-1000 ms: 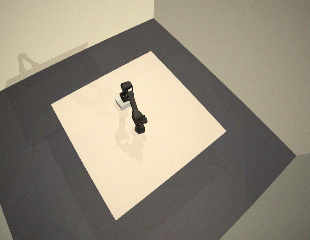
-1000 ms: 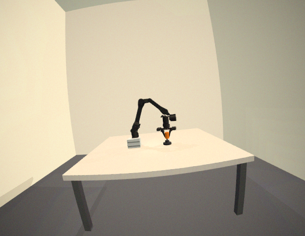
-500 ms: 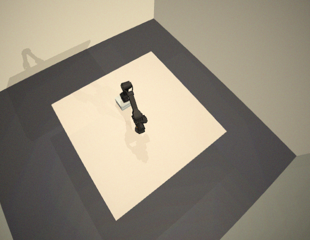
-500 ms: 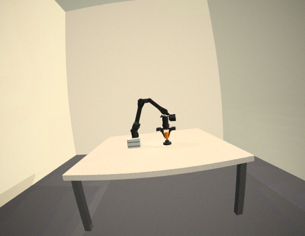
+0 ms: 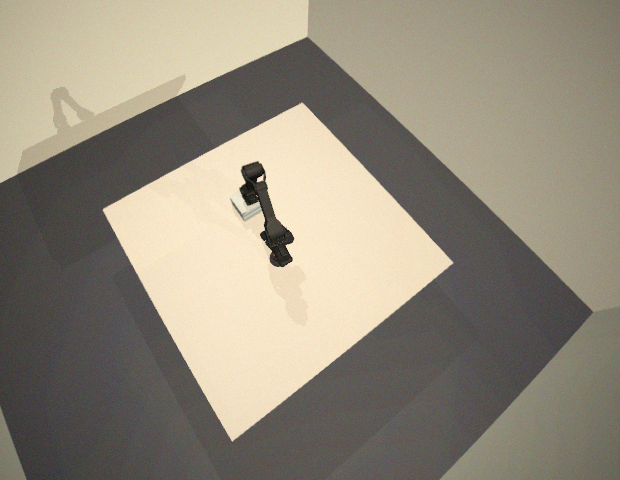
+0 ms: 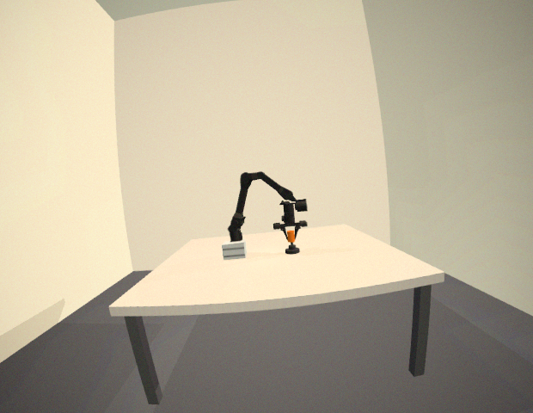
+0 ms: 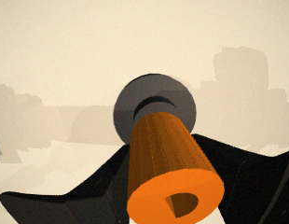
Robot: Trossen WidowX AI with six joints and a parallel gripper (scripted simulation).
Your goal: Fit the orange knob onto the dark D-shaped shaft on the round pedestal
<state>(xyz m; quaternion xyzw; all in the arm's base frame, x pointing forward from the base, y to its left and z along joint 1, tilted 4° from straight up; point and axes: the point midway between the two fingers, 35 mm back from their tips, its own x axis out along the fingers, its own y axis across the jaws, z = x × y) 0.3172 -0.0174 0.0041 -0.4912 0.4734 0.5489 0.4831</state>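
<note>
My gripper tip is now 20 mm below the orange knob. The rest, counted from my gripper tip: round pedestal: 40 mm below.
</note>
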